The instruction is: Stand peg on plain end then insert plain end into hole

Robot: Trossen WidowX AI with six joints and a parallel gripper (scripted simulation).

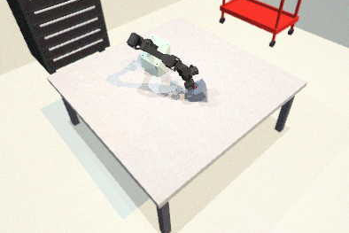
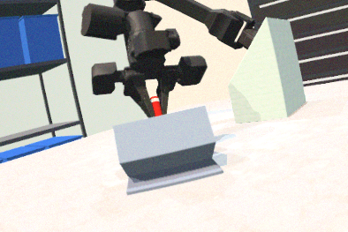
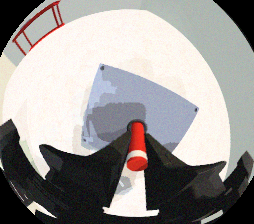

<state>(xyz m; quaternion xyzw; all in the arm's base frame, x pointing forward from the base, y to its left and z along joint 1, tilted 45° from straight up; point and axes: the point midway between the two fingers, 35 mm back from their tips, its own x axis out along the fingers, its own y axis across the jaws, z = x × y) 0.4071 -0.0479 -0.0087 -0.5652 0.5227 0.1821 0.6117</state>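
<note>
The sloped panel lies 2 cm ahead of my gripper tip, 1 cm to the left of it and 4 cm below it. From my gripper tip the other things lie so: red peg 1 cm behind, 1 cm to the right, 2 cm above.
</note>
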